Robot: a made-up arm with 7 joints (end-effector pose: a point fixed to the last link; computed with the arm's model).
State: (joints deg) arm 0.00 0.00 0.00 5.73 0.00 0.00 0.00
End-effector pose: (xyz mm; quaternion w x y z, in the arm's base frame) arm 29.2 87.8 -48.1 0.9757 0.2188 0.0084 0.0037
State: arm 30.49 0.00 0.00 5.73 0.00 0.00 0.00
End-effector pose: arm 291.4 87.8 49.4 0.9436 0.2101 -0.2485 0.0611
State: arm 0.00 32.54 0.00 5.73 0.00 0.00 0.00
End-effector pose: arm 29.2 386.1 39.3 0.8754 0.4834 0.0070 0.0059
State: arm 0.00 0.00 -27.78 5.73 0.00 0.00 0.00
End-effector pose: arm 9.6 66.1 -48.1 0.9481 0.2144 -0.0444 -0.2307
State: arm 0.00 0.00 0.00 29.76 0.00 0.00 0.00
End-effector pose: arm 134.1 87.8 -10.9 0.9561 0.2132 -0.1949 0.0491
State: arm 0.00 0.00 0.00 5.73 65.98 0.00 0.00
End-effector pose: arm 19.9 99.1 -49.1 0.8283 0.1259 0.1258 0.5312
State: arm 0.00 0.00 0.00 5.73 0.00 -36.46 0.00
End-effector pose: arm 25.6 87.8 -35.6 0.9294 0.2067 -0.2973 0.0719
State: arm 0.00 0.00 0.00 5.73 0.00 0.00 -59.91
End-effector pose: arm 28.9 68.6 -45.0 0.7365 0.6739 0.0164 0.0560
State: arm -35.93 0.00 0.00 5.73 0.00 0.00 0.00
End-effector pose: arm -290.8 87.8 24.6 0.9256 0.2092 0.3089 -0.0640
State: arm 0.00 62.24 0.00 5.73 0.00 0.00 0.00
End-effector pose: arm 29.2 578.3 248.8 0.7222 0.6916 0.0053 0.0075
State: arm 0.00 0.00 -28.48 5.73 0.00 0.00 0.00
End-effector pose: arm 9.0 65.7 -48.1 0.9466 0.2141 -0.0457 -0.2365
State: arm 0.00 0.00 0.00 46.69 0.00 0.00 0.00
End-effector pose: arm 194.5 87.8 39.7 0.9170 0.2037 -0.3335 0.0800
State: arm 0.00 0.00 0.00 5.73 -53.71 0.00 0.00
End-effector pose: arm 25.0 76.5 -48.6 0.8623 0.2430 -0.0910 -0.4349
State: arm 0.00 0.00 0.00 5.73 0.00 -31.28 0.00
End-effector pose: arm 26.6 87.8 -37.2 0.9419 0.2097 -0.2550 0.0625
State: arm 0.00 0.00 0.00 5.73 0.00 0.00 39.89
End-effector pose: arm 30.3 94.6 -59.5 0.9916 -0.1252 0.0017 -0.0327
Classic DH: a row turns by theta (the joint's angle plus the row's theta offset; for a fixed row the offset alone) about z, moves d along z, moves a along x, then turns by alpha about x. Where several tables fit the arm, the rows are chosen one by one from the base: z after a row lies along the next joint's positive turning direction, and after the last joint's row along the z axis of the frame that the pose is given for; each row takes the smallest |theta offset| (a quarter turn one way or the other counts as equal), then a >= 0, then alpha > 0; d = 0 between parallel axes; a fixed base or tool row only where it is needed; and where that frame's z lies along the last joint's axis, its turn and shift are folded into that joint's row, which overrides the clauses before.
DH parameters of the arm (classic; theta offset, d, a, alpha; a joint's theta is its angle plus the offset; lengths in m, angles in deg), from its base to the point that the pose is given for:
base (fixed): 0 0.4817 -0.0187 90
joint 1: 90 -0.0871 0.0249 90
joint 2: -90 -0.0058 0.0294 -90
joint 3: -90 -0.2895 0.0187 90
joint 4: 0 0.0302 -0.005 -90
joint 5: 0 -0.2644 -0.0073 -90
joint 6: 90 -0.0108 0.0181 -90
joint 7: 64.57 -0.0197 -0.0176 -96.21
tool (fixed): 87.74 0.0084 0 0

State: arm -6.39 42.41 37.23 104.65 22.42 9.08 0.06
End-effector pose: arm 209.3 364.5 442.9 0.5336 0.4083 -0.7167 0.1869
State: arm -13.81 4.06 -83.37 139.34 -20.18 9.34 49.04
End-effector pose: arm -40.0 -78.5 429.9 0.3023 -0.5267 -0.6475 -0.4605
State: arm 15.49 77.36 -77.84 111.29 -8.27 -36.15 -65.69
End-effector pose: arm 43.8 228.2 248.3 0.5145 0.1618 -0.8348 -0.1106
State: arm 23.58 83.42 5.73 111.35 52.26 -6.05 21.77
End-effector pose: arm 207.3 282.7 628.3 0.4124 0.1720 -0.8571 -0.2565
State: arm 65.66 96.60 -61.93 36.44 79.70 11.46 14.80
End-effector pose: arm 51.2 614.5 517.1 0.6673 0.4299 -0.4668 0.3898
